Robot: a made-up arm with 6 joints.
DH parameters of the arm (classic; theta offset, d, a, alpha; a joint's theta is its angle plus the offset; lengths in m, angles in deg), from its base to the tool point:
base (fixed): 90 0.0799 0 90
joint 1: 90 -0.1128 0.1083 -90
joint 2: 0 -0.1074 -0.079 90
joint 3: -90 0.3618 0.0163 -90
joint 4: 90 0.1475 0.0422 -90
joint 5: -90 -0.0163 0.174 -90
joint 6: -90 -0.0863 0.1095 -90
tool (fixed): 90 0.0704 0 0
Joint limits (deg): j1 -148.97..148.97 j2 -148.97..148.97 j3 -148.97..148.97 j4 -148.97..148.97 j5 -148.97..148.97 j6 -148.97..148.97
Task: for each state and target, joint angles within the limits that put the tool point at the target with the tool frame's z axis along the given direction. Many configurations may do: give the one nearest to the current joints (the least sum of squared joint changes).
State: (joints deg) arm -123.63 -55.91 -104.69 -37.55 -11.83 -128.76
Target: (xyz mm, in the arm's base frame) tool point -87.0 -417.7 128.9 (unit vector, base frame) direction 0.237 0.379 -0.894
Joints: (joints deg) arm -140.96 -58.72 -128.04 -46.15 11.34 -102.47
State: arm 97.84 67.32 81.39 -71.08 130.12 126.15
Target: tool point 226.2 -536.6 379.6 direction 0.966 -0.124 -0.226
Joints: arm 66.02 40.26 87.37 -111.87 127.81 111.91
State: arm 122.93 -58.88 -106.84 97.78 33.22 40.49
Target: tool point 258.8 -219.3 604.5 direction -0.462 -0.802 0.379
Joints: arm 118.59 -15.85 -103.11 98.86 35.24 41.43
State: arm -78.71 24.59 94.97 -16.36 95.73 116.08
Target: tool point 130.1 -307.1 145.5 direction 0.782 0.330 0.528
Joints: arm -48.37 -8.07 144.84 -18.03 45.88 132.74
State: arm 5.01 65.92 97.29 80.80 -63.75 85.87
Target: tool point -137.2 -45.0 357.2 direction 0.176 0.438 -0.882
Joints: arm 16.88 75.26 106.96 132.19 -97.23 74.23
